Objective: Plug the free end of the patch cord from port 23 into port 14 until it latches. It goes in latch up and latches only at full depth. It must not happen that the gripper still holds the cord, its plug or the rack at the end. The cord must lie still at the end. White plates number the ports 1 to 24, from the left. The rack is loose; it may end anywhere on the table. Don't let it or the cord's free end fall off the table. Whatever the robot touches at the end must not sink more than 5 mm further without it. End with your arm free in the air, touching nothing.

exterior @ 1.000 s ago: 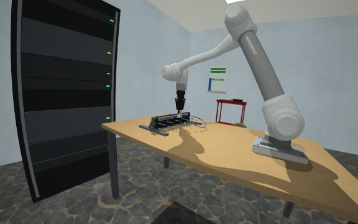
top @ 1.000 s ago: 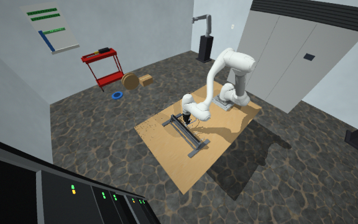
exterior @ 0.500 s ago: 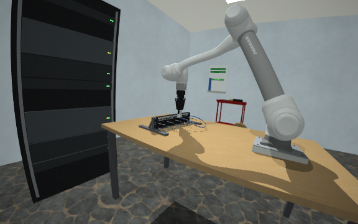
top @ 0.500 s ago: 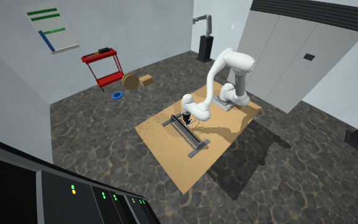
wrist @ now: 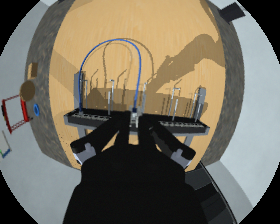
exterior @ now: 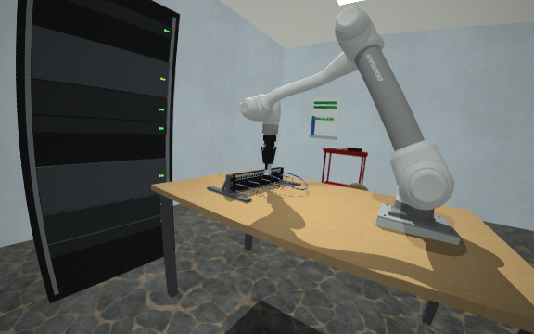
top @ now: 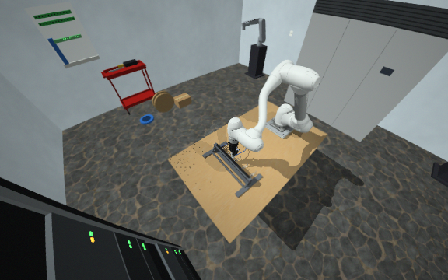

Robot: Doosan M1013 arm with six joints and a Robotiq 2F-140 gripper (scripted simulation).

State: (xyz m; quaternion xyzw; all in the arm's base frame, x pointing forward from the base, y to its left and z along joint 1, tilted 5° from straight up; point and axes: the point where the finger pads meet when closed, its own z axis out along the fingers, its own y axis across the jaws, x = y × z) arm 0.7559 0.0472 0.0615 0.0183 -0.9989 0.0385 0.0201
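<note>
Now: hand 3 cm above the free end of patch cord and 1 cm short of it.
</note>
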